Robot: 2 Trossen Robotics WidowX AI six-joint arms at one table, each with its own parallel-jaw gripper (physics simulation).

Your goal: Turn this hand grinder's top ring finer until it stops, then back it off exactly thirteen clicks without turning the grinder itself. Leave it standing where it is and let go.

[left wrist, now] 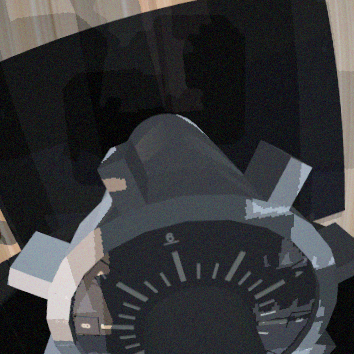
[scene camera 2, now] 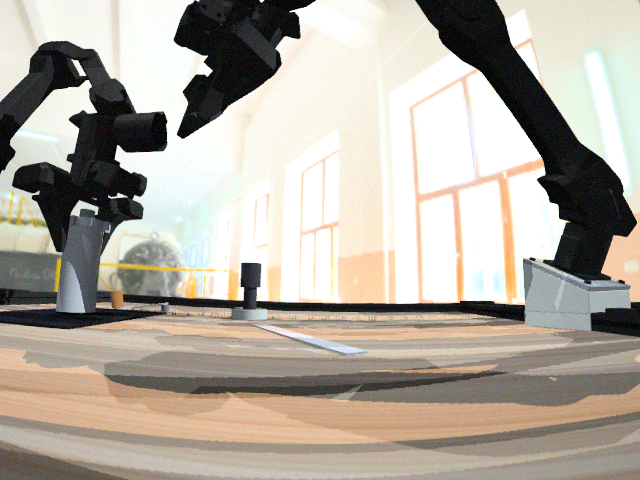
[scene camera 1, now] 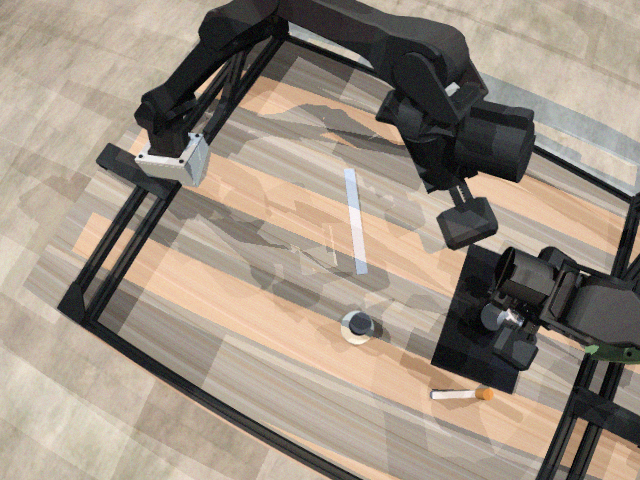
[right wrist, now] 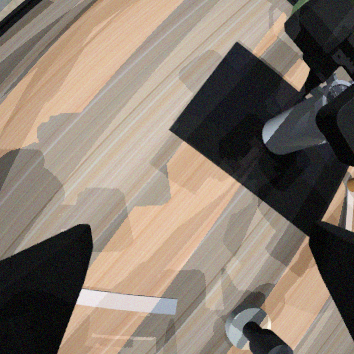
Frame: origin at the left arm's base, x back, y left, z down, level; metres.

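Where they show: left gripper, fingertip midpoint: [left wrist: 177, 224] [scene camera 2: 79, 255] [scene camera 1: 512, 313] [right wrist: 316, 118]; right gripper, fingertip midpoint: [scene camera 2: 189, 128] [scene camera 1: 454, 199] [right wrist: 202, 235]; right arm's base, link origin: [scene camera 2: 575, 271] [scene camera 1: 169, 146].
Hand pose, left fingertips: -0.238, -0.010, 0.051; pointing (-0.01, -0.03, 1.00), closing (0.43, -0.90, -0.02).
Things, the pixels of their centre, and the offset from my left fingertips, as dx, dy, dz.
- hand grinder, body centre: [left wrist: 175, 203] [right wrist: 309, 122] [scene camera 2: 80, 261] [scene camera 1: 508, 312] -0.004, -0.002, +0.008
- black mat, body centre: [left wrist: 164, 149] [right wrist: 276, 137] [scene camera 2: 77, 314] [scene camera 1: 491, 316] -0.006, -0.003, +0.082
- pale disc, body centre: [right wrist: 260, 339] [scene camera 2: 250, 290] [scene camera 1: 358, 325] -0.249, +0.052, +0.038
- white strip, body centre: [scene camera 2: 293, 335] [right wrist: 88, 297] [scene camera 1: 355, 219] -0.281, -0.147, +0.082
- white stick with a cork end, body centre: [scene camera 1: 461, 394] [scene camera 2: 140, 301] -0.054, +0.142, +0.066
The hand grinder [scene camera 1: 499, 316] [scene camera 2: 90, 257] [right wrist: 295, 131] is a grey cylinder standing on a black mat [scene camera 1: 461, 310] [right wrist: 225, 105] at the right side of the table. In the left wrist view its lugged top ring [left wrist: 197, 211] carries a dark dial with tick marks and the numbers 6 and 8. My left gripper [scene camera 1: 509, 318] [scene camera 2: 113, 210] is shut on the grinder's top ring from above. My right gripper [scene camera 1: 467, 224] [scene camera 2: 199, 110] [right wrist: 202, 235] is open and empty. It hangs high over the table, apart from the grinder.
A dark knob on a pale disc [scene camera 1: 358, 326] [scene camera 2: 250, 286] [right wrist: 246, 326] stands mid-table. A white strip [scene camera 1: 355, 219] [scene camera 2: 309, 340] [right wrist: 126, 302] lies flat behind it. A white stick with a cork end [scene camera 1: 458, 393] lies near the mat. A black frame [scene camera 1: 223, 410] rims the table.
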